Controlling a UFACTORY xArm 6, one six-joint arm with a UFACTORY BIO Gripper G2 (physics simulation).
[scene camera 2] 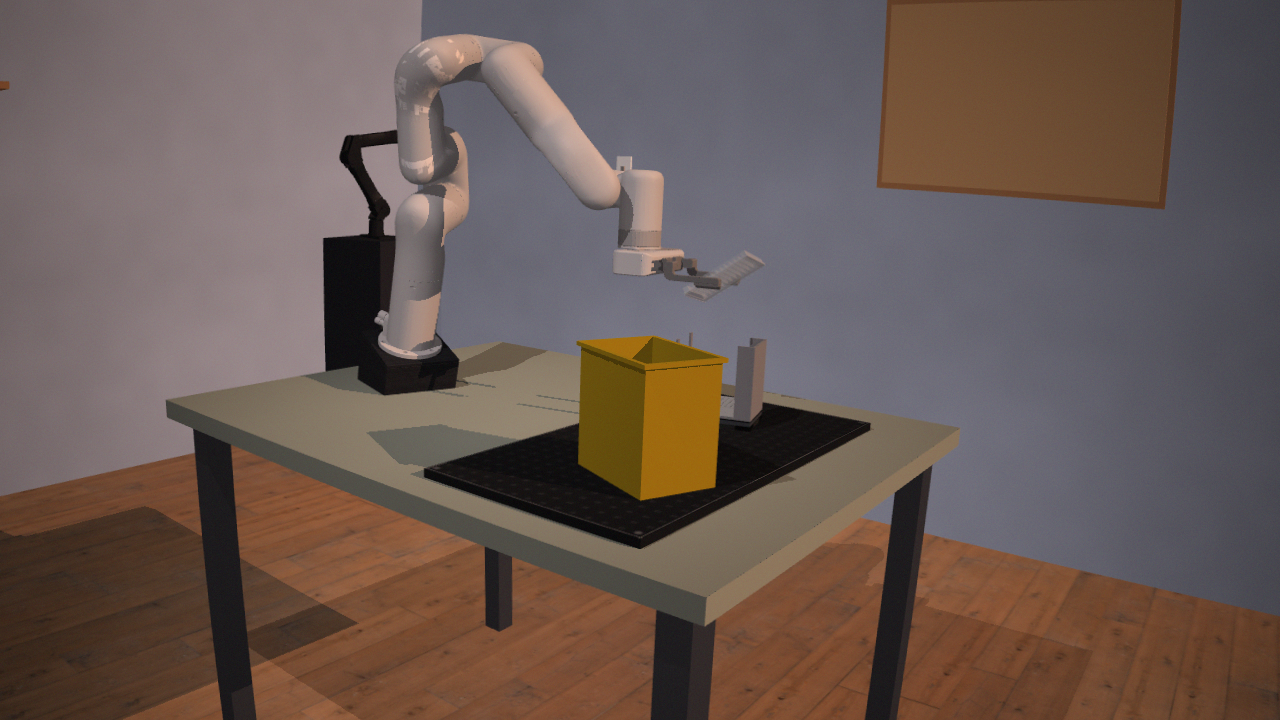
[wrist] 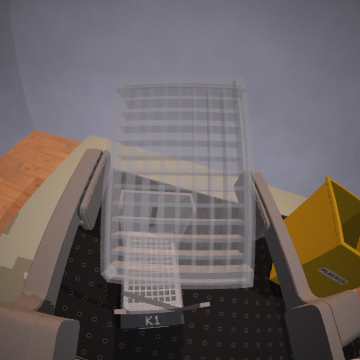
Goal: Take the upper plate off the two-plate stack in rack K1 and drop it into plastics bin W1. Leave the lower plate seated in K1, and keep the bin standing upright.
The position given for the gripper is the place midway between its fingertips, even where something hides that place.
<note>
In view: the gripper (wrist: 177,168) and a yellow bin W1 (scene camera 2: 649,414).
</note>
